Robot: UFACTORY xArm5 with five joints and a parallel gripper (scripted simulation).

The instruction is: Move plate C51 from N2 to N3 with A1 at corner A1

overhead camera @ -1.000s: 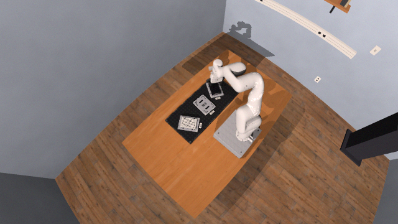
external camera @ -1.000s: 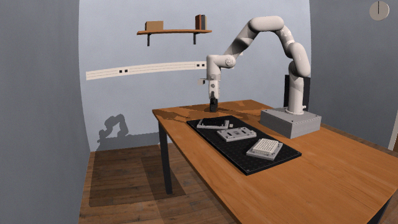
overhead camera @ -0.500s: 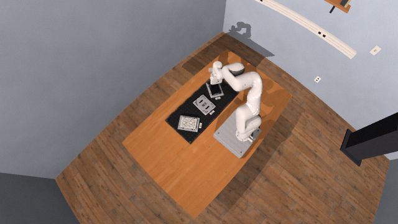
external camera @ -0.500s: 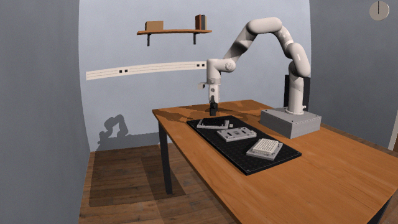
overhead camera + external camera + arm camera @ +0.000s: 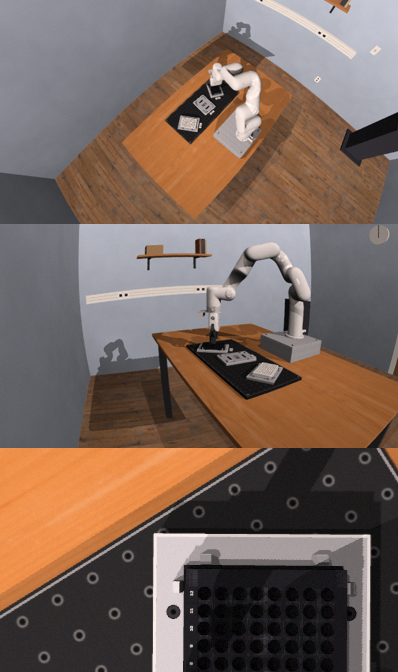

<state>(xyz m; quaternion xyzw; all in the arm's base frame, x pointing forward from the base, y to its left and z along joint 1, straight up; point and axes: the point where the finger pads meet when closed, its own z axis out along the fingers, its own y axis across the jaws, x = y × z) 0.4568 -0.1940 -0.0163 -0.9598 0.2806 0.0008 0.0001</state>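
Right now my hand is 40 mm above the black well plate. Round my hand: light grey nest 50 mm below; then white well plate 60 mm behind, 400 mm to the left, 40 mm below; then A1 mark 30 mm behind, 90 mm to the left, 40 mm below.
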